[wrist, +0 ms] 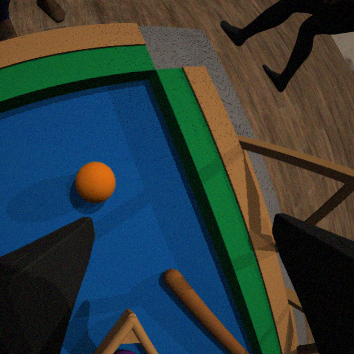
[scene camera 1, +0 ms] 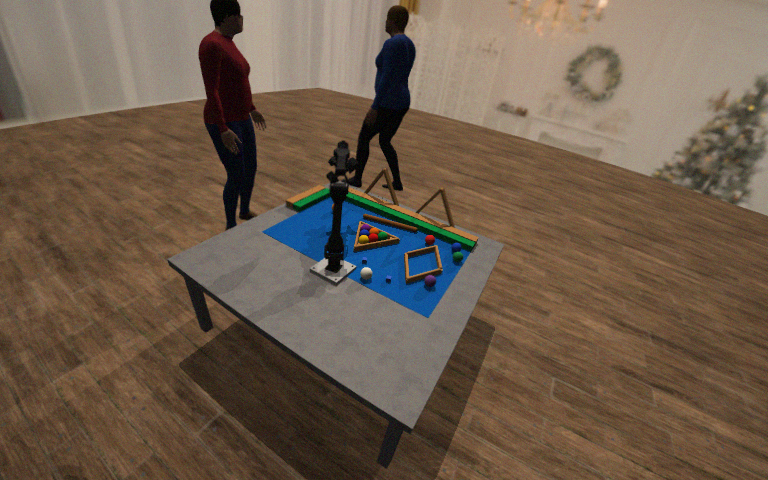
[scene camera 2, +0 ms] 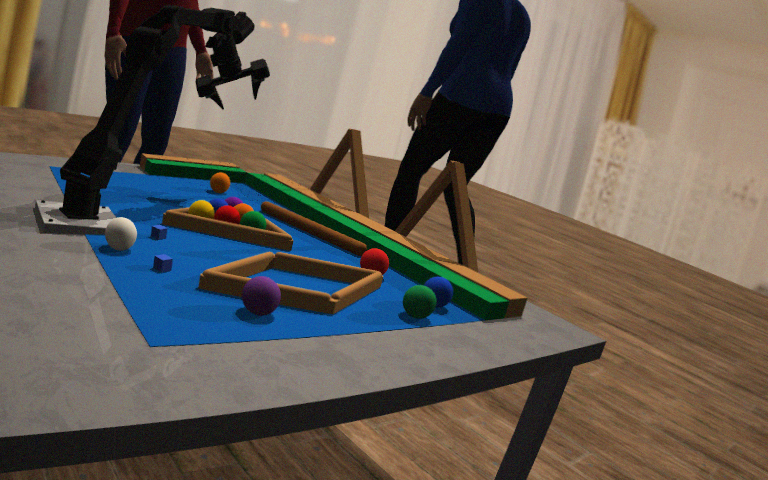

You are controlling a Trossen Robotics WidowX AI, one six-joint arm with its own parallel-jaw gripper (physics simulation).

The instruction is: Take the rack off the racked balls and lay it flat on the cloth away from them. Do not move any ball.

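Places are measured from the arm's base along level axes (x left, y ahead, z down), in millimetres.
Where they show: gripper, fingertip midpoint: (wrist: 185,226) (scene camera 1: 343,177) (scene camera 2: 239,103); arm's base at its link origin: (scene camera 1: 333,267) (scene camera 2: 78,214).
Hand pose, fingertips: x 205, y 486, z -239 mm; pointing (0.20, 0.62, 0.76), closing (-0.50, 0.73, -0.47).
Things, the pixels of their top centre, and the offset from my fingertips. Level surfaces: height alone.
- triangular wooden rack at its top centre: (scene camera 2: 234,210) (scene camera 1: 368,230) dx -231, dy -120, dz +223 mm
- blue cloth at its surface level: dz +253 mm
- yellow ball at its top centre: (scene camera 2: 203,200) (scene camera 1: 364,235) dx -244, dy -219, dz +198 mm
- red ball at its top centre: (scene camera 2: 229,206) (scene camera 1: 373,234) dx -282, dy -177, dz +198 mm
- green ball at its top centre: (scene camera 2: 255,211) (scene camera 1: 383,232) dx -321, dy -134, dz +198 mm
- loose orange ball at its top centre: (wrist: 98,178) (scene camera 2: 222,172) dx +49, dy +27, dz +198 mm
- brown rod at its top centre: (wrist: 221,331) (scene camera 2: 311,220) (scene camera 1: 390,220) dx -300, dy +57, dz +225 mm
- four-sided wooden frame at its top centre: (scene camera 2: 301,271) (scene camera 1: 423,260) dx -582, dy -229, dz +224 mm
- white ball at its top centre: (scene camera 2: 122,218) (scene camera 1: 367,268) dx -363, dy -465, dz +198 mm
The triangular wooden rack (scene camera 1: 376,245) (scene camera 2: 226,227) lies flat on the blue cloth (scene camera 2: 169,328) (wrist: 45,130) around several balls, among them a yellow ball (scene camera 1: 363,239) (scene camera 2: 201,209), a red ball (scene camera 1: 373,237) (scene camera 2: 227,213) and a green ball (scene camera 1: 382,235) (scene camera 2: 253,220). In the wrist view a corner of the rack (wrist: 131,317) shows at the bottom edge. My gripper (scene camera 2: 239,103) (wrist: 185,226) is open and empty, high above the cloth on the far side of the rack. In scene camera 1 the arm partly hides it.
A loose orange ball (scene camera 2: 219,182) (wrist: 95,182) lies beyond the rack. A brown rod (scene camera 1: 390,223) (scene camera 2: 314,228) (wrist: 202,315) lies between rack and green rail (wrist: 195,150). A four-sided wooden frame (scene camera 1: 423,276) (scene camera 2: 322,267), a white ball (scene camera 1: 366,273) (scene camera 2: 121,233), other loose balls and two blue cubes are nearer.
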